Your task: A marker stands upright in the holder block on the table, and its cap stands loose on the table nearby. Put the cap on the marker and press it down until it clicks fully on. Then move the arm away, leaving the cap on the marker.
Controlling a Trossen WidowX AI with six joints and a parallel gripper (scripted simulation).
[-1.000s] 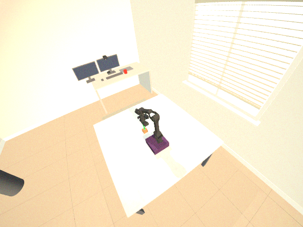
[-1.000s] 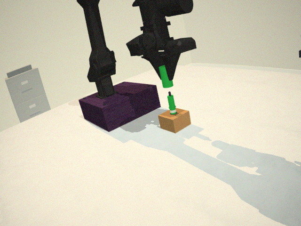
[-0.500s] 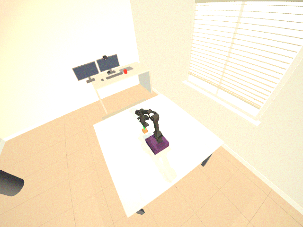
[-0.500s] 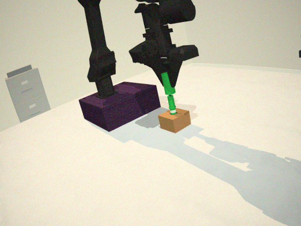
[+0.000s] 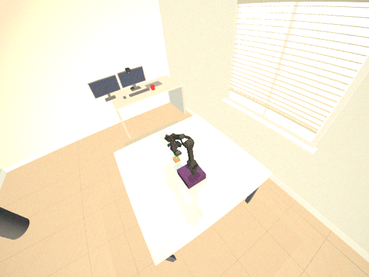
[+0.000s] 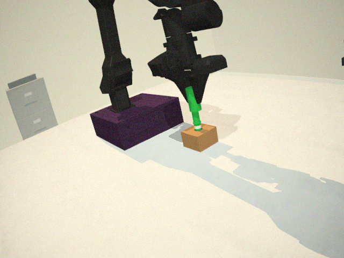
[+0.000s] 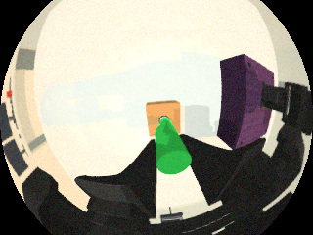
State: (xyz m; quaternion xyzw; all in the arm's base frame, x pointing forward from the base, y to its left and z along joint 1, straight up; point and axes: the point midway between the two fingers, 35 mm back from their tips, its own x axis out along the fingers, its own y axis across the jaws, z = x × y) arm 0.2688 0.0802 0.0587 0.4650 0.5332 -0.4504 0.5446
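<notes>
My gripper tip is now 80 mm above the holder block. Round my gripper tip: green cap 10 mm above.
</notes>
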